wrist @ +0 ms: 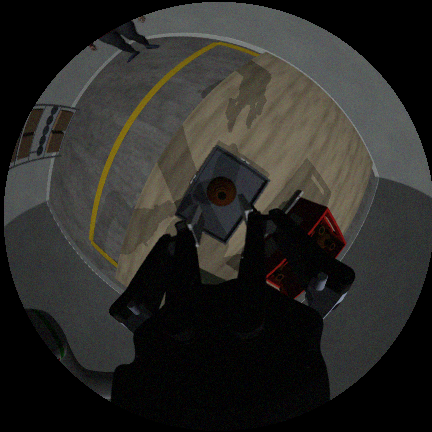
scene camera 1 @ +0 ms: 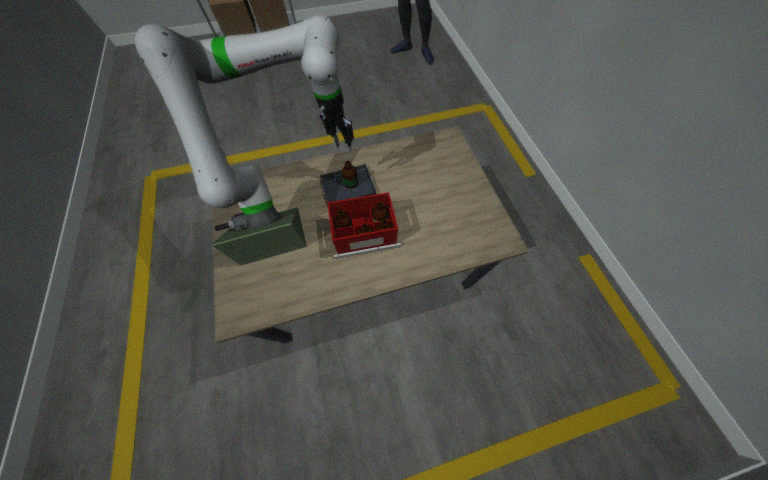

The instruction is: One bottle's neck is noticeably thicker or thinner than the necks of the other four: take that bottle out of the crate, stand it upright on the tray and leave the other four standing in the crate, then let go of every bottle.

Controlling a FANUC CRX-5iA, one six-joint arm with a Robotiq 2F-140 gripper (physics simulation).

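Seen in the pictures: gripper, fingertip midpoint: (wrist: 220, 207) (scene camera 1: 344, 148); arm's base, origin of the base link: (scene camera 1: 264, 222).
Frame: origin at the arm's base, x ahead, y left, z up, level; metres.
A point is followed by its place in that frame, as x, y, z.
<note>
A brown bottle (scene camera 1: 349, 176) {0.420, 0.152, -0.025} (wrist: 221, 191) {0.433, 0.190, 0.034} with a green label stands upright on the dark tray (scene camera 1: 332, 195) {0.314, 0.137, -0.120} (wrist: 218, 152) {0.515, 0.251, -0.121}. My gripper (scene camera 1: 343, 148) {0.422, 0.186, 0.127} (wrist: 220, 207) {0.422, 0.186, 0.127} is open with nothing between its fingers, and its fingertips are above the bottle's top, apart from it. The red crate (scene camera 1: 390, 236) {0.507, -0.225, -0.013} (wrist: 305, 210) {0.521, -0.041, -0.023} stands beside the tray. Several brown bottles stand in it; one bottle (scene camera 1: 342, 219) {0.329, -0.089, 0.002} is at its left and another bottle (scene camera 1: 380, 212) {0.500, -0.103, -0.001} at its right, with others near the front wall. In the wrist view my gripper hides part of the crate. Neck thicknesses are too small to compare.
The wooden table (scene camera 1: 453, 226) {0.839, -0.215, -0.126} (wrist: 300, 130) {0.772, 0.071, -0.126} bears the tray and crate. A white strip (scene camera 1: 368, 250) {0.404, -0.224, -0.098} lies along the crate's front. The arm's green base block (scene camera 1: 263, 240) {-0.002, -0.108, 0.036} stands at the table's left. A person (scene camera 1: 416, 25) (wrist: 131, 40) stands behind the yellow floor line, and a shelf with boxes is at the back.
</note>
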